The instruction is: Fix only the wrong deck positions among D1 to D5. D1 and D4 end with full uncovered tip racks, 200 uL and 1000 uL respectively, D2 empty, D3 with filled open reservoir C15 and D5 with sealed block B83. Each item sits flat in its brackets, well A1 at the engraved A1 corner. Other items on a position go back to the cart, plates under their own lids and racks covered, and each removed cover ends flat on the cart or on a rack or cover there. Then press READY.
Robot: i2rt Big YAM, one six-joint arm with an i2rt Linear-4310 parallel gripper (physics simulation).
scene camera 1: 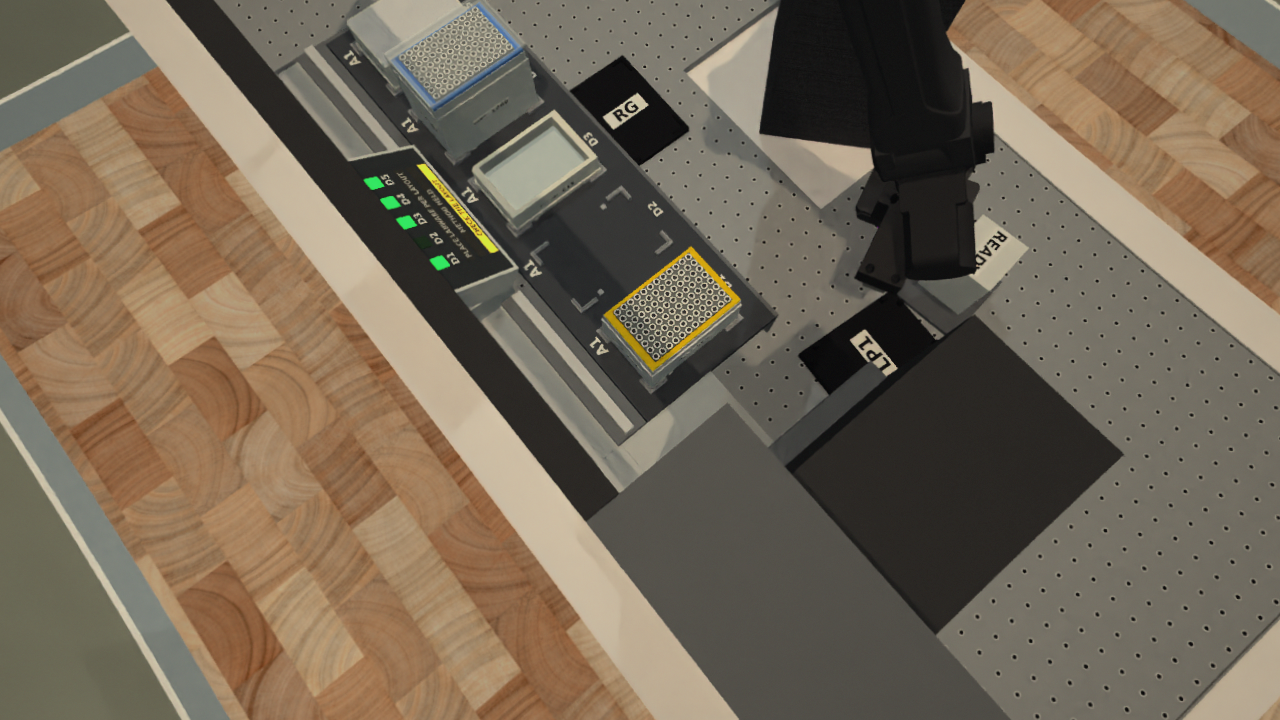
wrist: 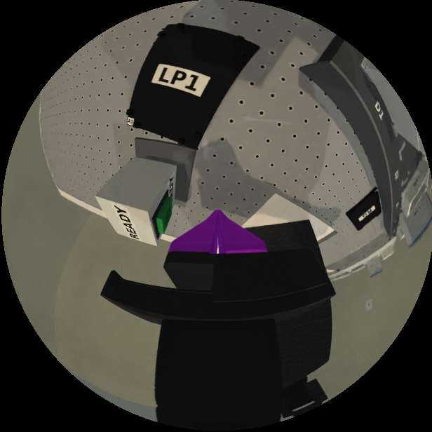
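My gripper (wrist: 217,214) is shut, its purple fingertips together with nothing between them. In the wrist view it is to the right of the READY box (scene camera 1: 995,252) (wrist: 135,182), whose green button (wrist: 164,215) faces toward the fingers' side. A yellow-rimmed uncovered tip rack (scene camera 1: 673,308) sits at D1. D2 (scene camera 1: 617,234) holds no item. An open reservoir (scene camera 1: 537,171) with pale liquid sits at D3. A blue-rimmed uncovered tip rack (scene camera 1: 458,55) sits at D4. A pale block (scene camera 1: 375,35) at D5 is partly hidden behind it.
The status panel (scene camera 1: 434,219) shows green lamps for D1, D3, D4 and D5, the D2 lamp dark, and a yellow "CHECK THE LAYOUT" strip. The black LP1 pad (scene camera 1: 841,344) (wrist: 170,107) lies beside the READY box. The RG pad (scene camera 1: 648,134) lies beside the deck. A large dark box (scene camera 1: 957,465) stands near LP1.
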